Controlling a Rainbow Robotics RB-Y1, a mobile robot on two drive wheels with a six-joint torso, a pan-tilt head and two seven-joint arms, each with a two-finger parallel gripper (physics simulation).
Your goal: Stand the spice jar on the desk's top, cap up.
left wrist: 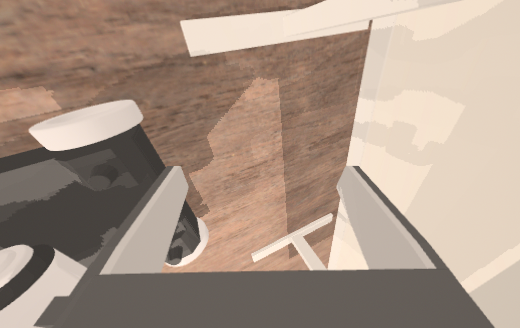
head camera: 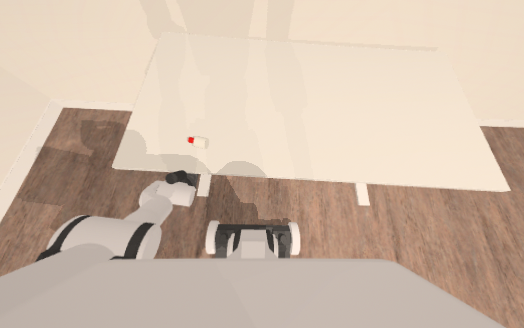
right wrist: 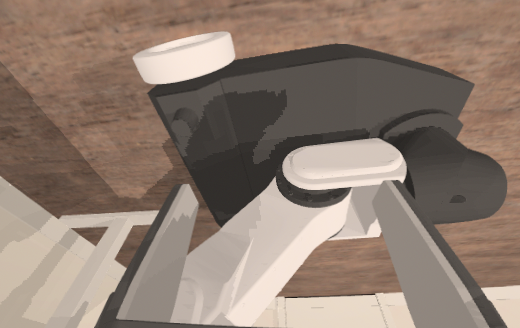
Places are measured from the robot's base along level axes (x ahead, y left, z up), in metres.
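Pixels of known places: left gripper, between the fingertips: [left wrist: 263, 176]; right gripper, between the fingertips: [right wrist: 282, 193].
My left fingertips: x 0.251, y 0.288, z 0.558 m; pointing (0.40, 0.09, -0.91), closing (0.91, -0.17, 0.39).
Note:
Behind a point stands the place of what it marks.
The spice jar [head camera: 199, 142] @(x 0.348, y 0.217, z 0.763 m), cream-white with a red cap, lies on its side on the desk's top [head camera: 380, 115] @(x 0.538, y -0.559, z 0.721 m) in the head camera view, near the front left, its cap pointing left. The jar does not show in either wrist view. My left gripper [left wrist: 263, 176] @(x 0.251, y 0.288, z 0.558 m) is open and empty. In the head camera view its dark body shows just off the desk's front edge, below and left of the jar, and its fingertips are hidden there. My right gripper [right wrist: 282, 193] @(x -0.175, y -0.251, z 0.485 m) is open and empty, away from the jar; it does not show in the head camera view.
The robot's dark wheeled base [head camera: 284, 235] @(x 0.016, y -0.183, z 0.248 m) [left wrist: 65, 185] @(x -0.102, y 0.160, z 0.169 m) [right wrist: 310, 95] @(x -0.242, y -0.168, z 0.170 m) stands on the wooden floor in front of the desk. White desk feet [head camera: 362, 194] [left wrist: 235, 35] reach out from under the front edge. A cream wall [head camera: 350, 20] @(x 1.037, y -0.454, z 0.811 m) rises behind the desk.

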